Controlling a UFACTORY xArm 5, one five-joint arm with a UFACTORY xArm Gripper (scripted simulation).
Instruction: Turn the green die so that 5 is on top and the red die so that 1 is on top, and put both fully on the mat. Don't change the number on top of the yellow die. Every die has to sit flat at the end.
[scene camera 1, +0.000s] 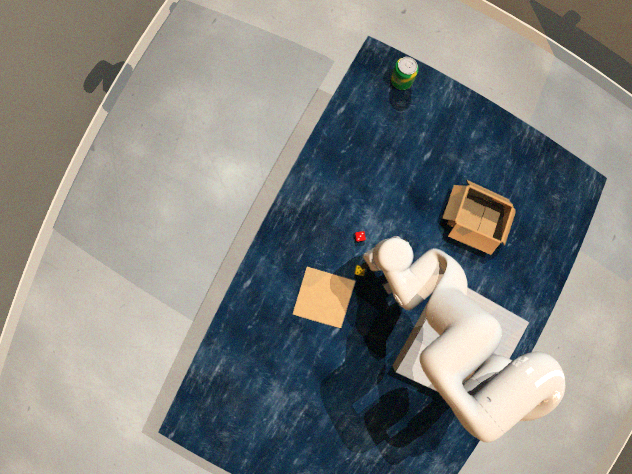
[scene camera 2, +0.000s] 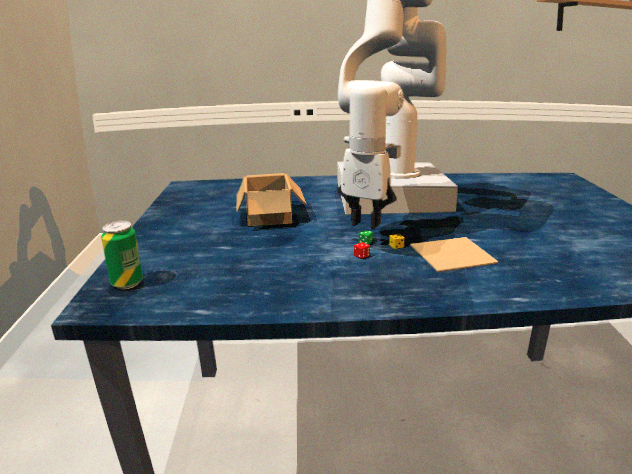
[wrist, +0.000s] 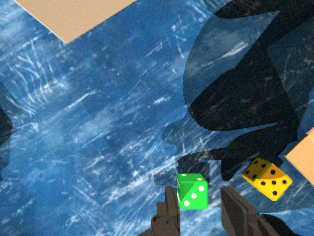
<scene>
The pictures show: the gripper, a green die, a yellow die and a tan mat.
</scene>
